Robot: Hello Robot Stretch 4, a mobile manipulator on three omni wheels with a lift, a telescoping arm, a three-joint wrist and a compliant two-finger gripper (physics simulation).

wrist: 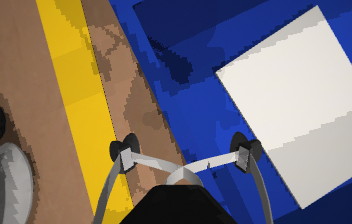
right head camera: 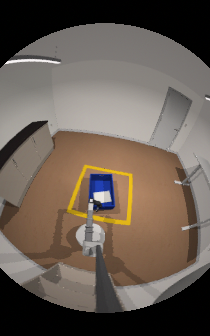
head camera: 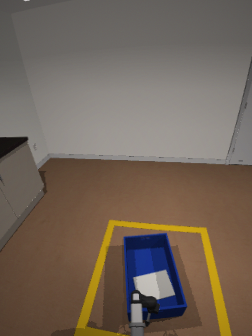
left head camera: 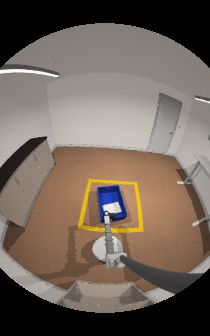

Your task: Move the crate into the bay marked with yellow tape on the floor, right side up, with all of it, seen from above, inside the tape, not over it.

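The blue crate is upright, with a white sheet inside. In the head views it appears inside the yellow tape, with a gap on each side. Whether its base touches the floor is hard to tell. My gripper is open at the crate's near left corner. In the wrist view its fingers are apart, one on each side of the crate's edge line.
A cabinet with a dark top stands at the left. A grey door is at the back right. White legs of a table stand at the right. A white round part is near the tape's front edge.
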